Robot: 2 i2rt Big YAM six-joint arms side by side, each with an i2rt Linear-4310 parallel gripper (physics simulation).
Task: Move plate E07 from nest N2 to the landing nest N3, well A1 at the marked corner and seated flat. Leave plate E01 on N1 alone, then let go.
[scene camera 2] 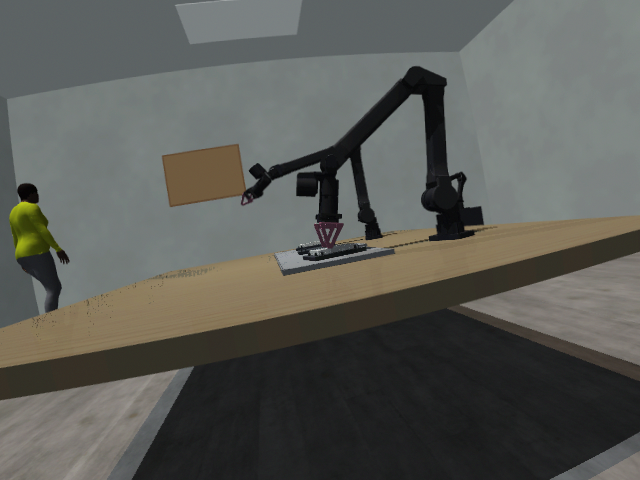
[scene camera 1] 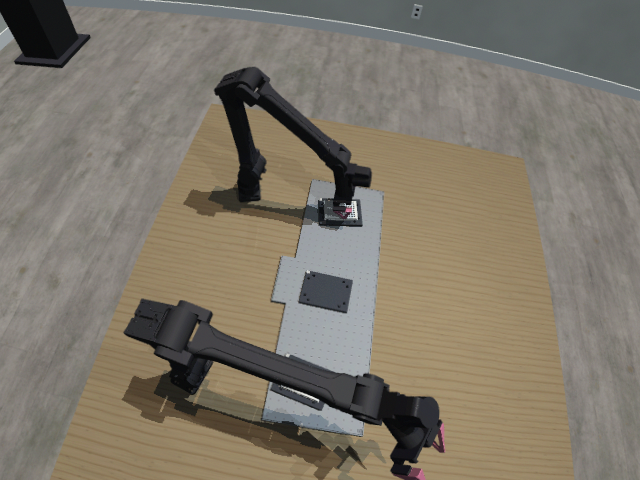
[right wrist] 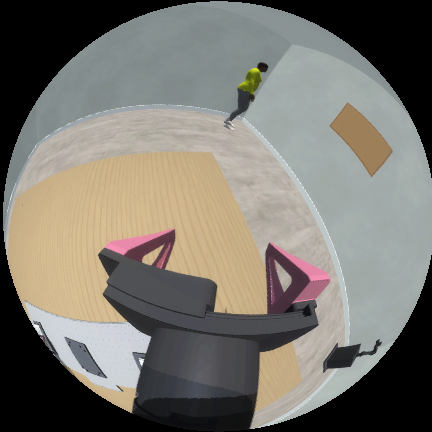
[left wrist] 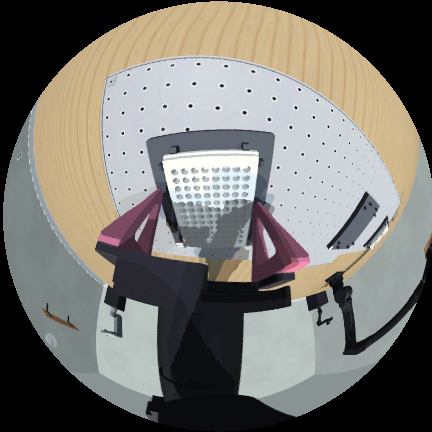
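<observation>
A white well plate [scene camera 1: 353, 211] [left wrist: 212, 187] sits on a dark nest [scene camera 1: 341, 224] [left wrist: 212, 140] at the top of the metal board in scene camera 1; its label is unreadable. My left gripper [scene camera 1: 342, 210] [scene camera 2: 328, 244] [left wrist: 208, 197] is open and low over it, pointing down, with one finger at each side of the plate in the left wrist view. The middle nest [scene camera 1: 325, 291] [left wrist: 354, 221] [right wrist: 86, 356] is bare. A second plate [scene camera 1: 299, 394] [left wrist: 378, 234] is on the lower nest, largely hidden by my right arm in scene camera 1. My right gripper [scene camera 1: 434, 462] [scene camera 2: 247, 198] [right wrist: 220, 241] is open and empty, off the board.
The perforated metal board [scene camera 1: 338, 335] [left wrist: 165, 120] carries all the nests and lies on the wooden table [scene camera 1: 454, 258]. My right arm [scene camera 1: 268, 365] spans the lower part of the board in scene camera 1. A person in yellow [scene camera 2: 32, 232] [right wrist: 250, 81] stands beyond the table.
</observation>
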